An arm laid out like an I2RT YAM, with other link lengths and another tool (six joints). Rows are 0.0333 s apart.
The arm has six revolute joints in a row. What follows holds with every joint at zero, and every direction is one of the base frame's.
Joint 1 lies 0.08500 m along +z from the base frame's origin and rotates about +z.
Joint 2 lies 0.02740 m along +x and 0.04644 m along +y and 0.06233 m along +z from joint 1 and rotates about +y.
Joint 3 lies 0.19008 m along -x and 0.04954 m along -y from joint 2 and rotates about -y.
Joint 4 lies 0.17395 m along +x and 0.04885 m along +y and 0.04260 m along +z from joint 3 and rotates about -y.
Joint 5 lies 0.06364 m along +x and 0.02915 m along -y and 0.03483 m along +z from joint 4 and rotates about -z.
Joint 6 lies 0.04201 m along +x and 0.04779 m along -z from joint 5 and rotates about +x.
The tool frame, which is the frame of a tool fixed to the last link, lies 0.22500 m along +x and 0.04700 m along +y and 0.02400 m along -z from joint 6; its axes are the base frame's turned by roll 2.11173, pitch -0.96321 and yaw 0.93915 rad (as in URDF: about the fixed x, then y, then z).
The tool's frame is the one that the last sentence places.
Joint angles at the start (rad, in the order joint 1, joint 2, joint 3, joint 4, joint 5, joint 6):
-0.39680, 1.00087, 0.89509, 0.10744, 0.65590, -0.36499
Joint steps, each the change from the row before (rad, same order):
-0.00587, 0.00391, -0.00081, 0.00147, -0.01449, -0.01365
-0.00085, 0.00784, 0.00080, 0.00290, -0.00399, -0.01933
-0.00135, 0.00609, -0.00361, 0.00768, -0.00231, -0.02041
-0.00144, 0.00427, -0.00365, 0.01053, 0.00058, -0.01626
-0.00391, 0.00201, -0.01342, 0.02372, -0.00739, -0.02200
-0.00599, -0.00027, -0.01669, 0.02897, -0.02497, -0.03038
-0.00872, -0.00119, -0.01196, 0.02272, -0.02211, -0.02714
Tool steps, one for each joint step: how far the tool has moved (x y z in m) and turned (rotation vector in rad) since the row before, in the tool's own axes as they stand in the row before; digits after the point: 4 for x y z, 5 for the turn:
0.0001, -0.0023, 0.0008, 0.00177, 0.00502, -0.01722
-0.0006, -0.0023, 0.0012, -0.00306, 0.00039, -0.02206
-0.0011, -0.0018, 0.0015, -0.00551, -0.00022, -0.02097
-0.0007, -0.0001, 0.0013, -0.00767, -0.00039, -0.01287
0.0001, -0.0007, 0.0012, -0.00902, 0.00670, -0.01493
0.0029, -0.0021, -0.0002, -0.00596, 0.02149, -0.02248
0.0020, -0.0002, 0.0004, -0.00827, 0.01667, -0.01895

